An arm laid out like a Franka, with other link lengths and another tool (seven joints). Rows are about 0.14 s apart.
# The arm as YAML. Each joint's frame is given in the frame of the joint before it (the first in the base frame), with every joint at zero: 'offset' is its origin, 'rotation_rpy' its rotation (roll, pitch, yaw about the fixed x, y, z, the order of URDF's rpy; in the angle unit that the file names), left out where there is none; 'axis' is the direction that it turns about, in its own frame. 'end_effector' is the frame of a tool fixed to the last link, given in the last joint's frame.
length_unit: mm
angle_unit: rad
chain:
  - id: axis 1
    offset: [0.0, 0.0, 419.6]
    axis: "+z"
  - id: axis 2
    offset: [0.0, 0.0, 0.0]
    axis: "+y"
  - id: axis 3
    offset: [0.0, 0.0, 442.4]
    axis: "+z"
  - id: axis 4
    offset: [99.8, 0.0, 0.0]
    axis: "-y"
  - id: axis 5
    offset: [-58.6, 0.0, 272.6]
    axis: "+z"
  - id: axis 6
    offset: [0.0, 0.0, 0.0]
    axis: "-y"
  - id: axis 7
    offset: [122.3, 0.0, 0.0]
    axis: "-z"
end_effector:
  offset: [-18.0, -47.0, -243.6]
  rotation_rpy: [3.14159, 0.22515, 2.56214]
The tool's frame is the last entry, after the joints.
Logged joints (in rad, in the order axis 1, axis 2, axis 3, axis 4, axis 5, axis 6, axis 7), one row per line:
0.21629, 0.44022, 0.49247, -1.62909, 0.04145, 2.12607, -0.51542
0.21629, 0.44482, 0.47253, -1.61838, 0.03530, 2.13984, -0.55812
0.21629, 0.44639, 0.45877, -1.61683, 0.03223, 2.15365, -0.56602
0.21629, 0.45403, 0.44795, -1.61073, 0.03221, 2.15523, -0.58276
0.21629, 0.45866, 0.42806, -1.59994, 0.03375, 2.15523, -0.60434
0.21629, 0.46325, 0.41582, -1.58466, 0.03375, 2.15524, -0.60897
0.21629, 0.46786, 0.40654, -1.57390, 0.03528, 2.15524, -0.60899
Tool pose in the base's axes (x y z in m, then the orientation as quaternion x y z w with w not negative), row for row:
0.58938, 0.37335, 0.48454, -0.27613, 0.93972, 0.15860, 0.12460
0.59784, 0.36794, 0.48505, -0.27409, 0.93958, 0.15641, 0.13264
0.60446, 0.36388, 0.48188, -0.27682, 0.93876, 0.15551, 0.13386
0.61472, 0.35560, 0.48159, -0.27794, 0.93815, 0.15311, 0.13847
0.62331, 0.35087, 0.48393, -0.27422, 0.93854, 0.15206, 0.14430
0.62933, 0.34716, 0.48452, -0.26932, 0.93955, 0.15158, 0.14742
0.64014, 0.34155, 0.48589, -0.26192, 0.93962, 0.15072, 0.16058
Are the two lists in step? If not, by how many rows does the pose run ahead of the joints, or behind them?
The pose runs 1 row ahead of the joints: the pose in row i belongs to the joints in row i + 1.
